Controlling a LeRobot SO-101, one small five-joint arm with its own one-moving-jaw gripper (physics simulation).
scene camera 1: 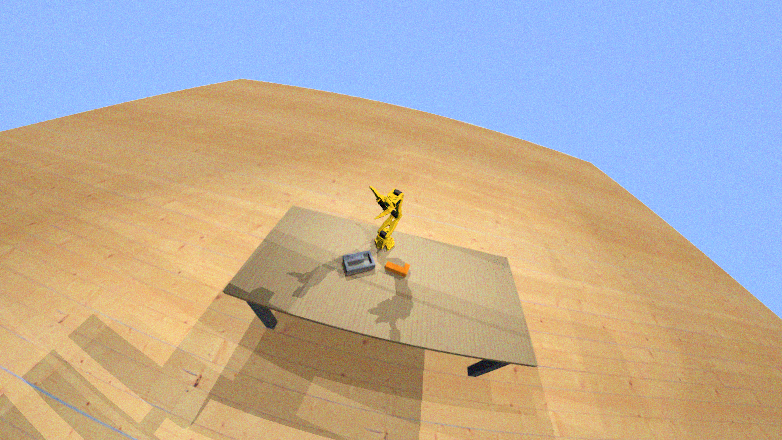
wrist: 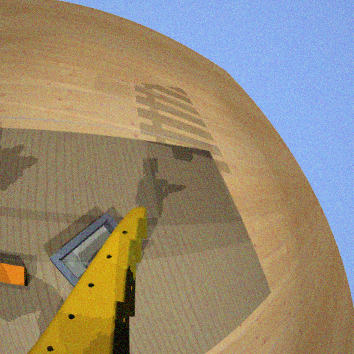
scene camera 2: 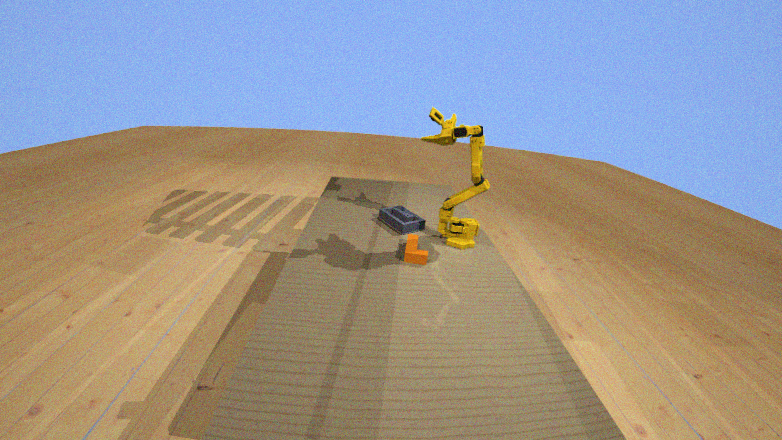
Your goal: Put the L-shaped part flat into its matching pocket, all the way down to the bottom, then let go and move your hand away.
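Frame: origin at the arm's base, x back, y right, z up, level; centimetres.
Where they show: hand, tool point: [scene camera 1: 374, 217] [wrist: 145, 218] [scene camera 2: 422, 138]; arm's base, link origin: [scene camera 1: 383, 245] [scene camera 2: 451, 240].
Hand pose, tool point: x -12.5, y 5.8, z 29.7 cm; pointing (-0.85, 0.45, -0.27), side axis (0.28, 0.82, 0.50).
Observation:
Things, the pixels of their top centre, and the offset from my tool point. "*": a spot on its surface instead. Level surfaces: height alone.
- orange L-shaped part, top centre: [scene camera 2: 417, 244] [scene camera 1: 398, 265] dx -0.1, dy -15.0, dz -26.7 cm
- grey pocket block, top centre: [wrist: 96, 252] [scene camera 2: 402, 214] [scene camera 1: 359, 259] dx -3.0, dy +3.9, dz -26.1 cm
- orange part, surface spot: [wrist: 11, 274] * dx -0.9, dy -11.5, dz -26.7 cm
- table, surface height: dz -29.7 cm
The orange L-shaped part [scene camera 1: 396, 268] [scene camera 2: 413, 256] lies on the table beside the grey pocket block [scene camera 1: 358, 270] [scene camera 2: 391, 223] [wrist: 80, 239], apart from it; in the wrist view one end of the orange part [wrist: 11, 274] shows at the left edge. The block is a walled rectangle with a recess and a raised inner piece. My gripper [scene camera 1: 373, 202] [scene camera 2: 427, 124] is fully open and empty, high above the table. In the wrist view its notched fixed jaw [wrist: 95, 287] covers part of the block, and the moving jaw is out of view.
The yellow arm base [scene camera 1: 384, 243] [scene camera 2: 460, 240] stands on the table [scene camera 1: 464, 306] [scene camera 2: 437, 372] [wrist: 200, 290], close to the block and the part. The arm's shadows fall across the table top. A wooden floor [scene camera 1: 164, 164] [scene camera 2: 109, 328] surrounds the table.

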